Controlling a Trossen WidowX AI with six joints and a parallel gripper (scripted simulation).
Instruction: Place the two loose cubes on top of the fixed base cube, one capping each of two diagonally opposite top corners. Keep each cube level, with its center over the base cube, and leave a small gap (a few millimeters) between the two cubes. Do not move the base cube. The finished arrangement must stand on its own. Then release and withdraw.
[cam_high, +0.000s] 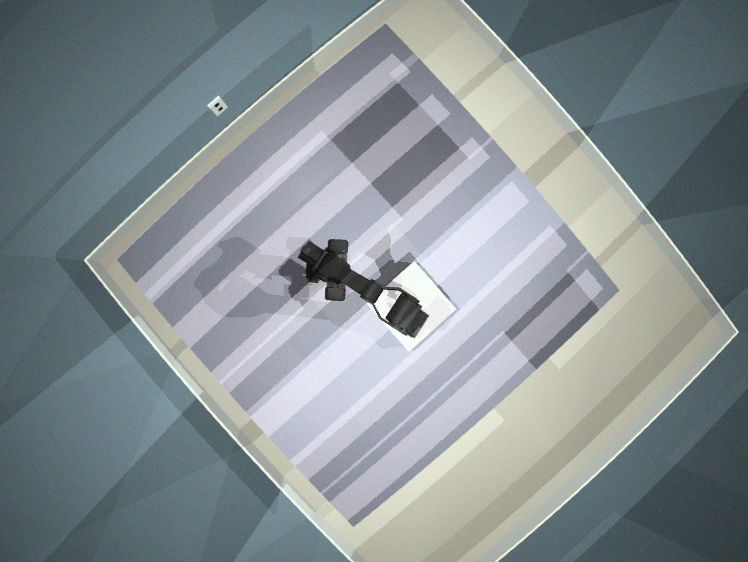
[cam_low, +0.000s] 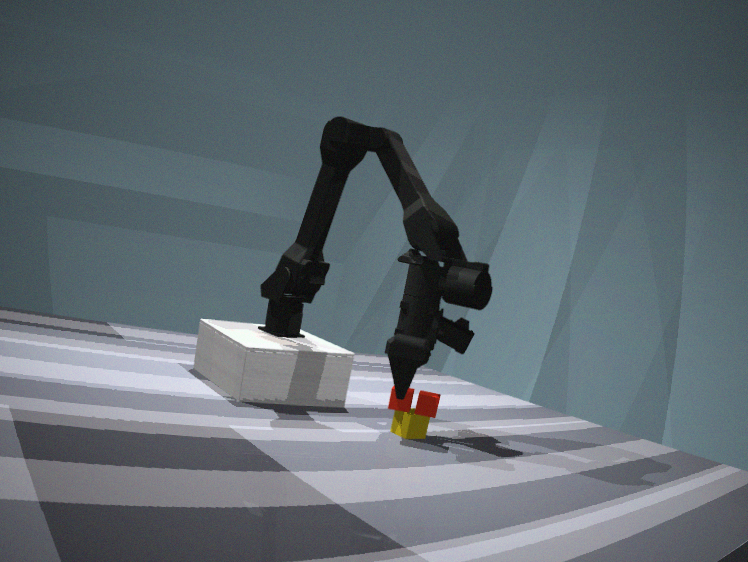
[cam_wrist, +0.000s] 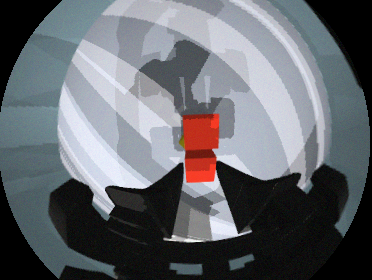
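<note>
Right now the yellow cube is 2 cm ahead of my gripper tip, 1 cm to the left of it and 4 cm below it.
</note>
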